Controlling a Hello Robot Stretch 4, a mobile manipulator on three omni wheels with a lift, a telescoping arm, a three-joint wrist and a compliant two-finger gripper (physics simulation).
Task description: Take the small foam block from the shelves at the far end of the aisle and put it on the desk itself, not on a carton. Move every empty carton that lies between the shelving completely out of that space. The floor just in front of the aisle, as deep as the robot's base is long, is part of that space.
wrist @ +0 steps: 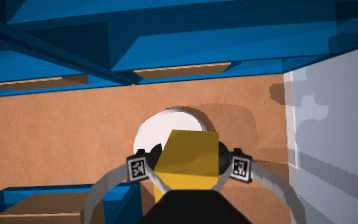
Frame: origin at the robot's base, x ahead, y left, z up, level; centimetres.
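Seen in the pictures: end effector, tool point: point(190, 157).
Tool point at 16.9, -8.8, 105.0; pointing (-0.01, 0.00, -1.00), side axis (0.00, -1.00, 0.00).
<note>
Offsets run from my tool point to a thing's top centre, as dx, dy, dz. "spot": to the spot under its first point. Level surfaces: height alone.
The small yellow foam block @(-1.1, -0.1, +4.4) point(189, 152) is held between the two dark fingertips of my gripper point(190, 156), low in the middle of the wrist view. My gripper is shut on it, and the block hangs above the floor. Blue shelving point(220, 47) runs across the top of the view. Cardboard cartons show in its lower part, one @(+37.0, +3.8, -73.2) point(182, 70) at the upper middle and one @(+31.6, +82.8, -73.2) point(45, 82) at the left. Another carton @(spot: -47.3, +71.2, -80.0) point(52, 207) shows at the lower left. The desk does not show in this view.
A white round object point(162, 129) is below and behind the block, over the brown floor @(dz -107.8) point(65, 135). A blue shelf edge point(117, 192) stands at the lower left, around the carton there. A grey wall point(330, 135) with a white skirting strip is at the right.
</note>
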